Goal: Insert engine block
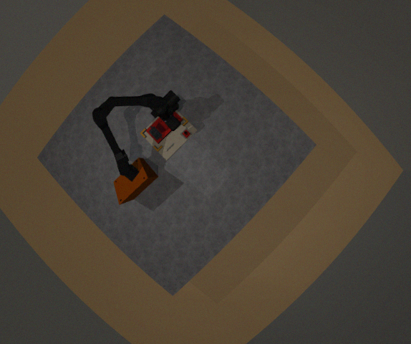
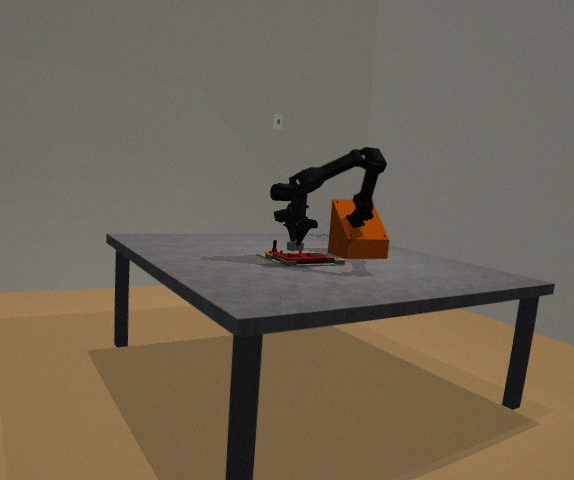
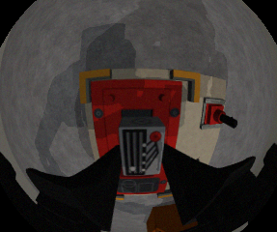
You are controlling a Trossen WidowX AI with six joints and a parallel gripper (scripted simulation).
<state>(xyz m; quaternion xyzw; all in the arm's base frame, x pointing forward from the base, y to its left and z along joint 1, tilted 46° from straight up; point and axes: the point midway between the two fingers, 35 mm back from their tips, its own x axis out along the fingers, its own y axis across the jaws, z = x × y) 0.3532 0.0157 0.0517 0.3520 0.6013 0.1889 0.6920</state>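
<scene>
Now: gripper tip 10 mm above the grey engine block.
</scene>
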